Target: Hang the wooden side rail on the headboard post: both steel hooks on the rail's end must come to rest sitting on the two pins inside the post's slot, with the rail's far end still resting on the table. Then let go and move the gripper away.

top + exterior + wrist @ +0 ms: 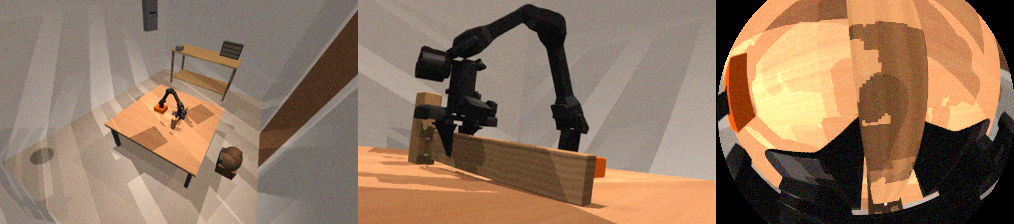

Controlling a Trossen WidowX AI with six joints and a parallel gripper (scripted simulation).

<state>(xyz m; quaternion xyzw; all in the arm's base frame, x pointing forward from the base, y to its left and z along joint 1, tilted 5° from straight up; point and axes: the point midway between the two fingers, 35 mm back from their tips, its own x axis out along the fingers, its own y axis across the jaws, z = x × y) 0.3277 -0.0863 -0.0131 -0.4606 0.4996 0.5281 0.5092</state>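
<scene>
My gripper tip is now 140 mm to the left of the headboard post and 50 mm below it.
</scene>
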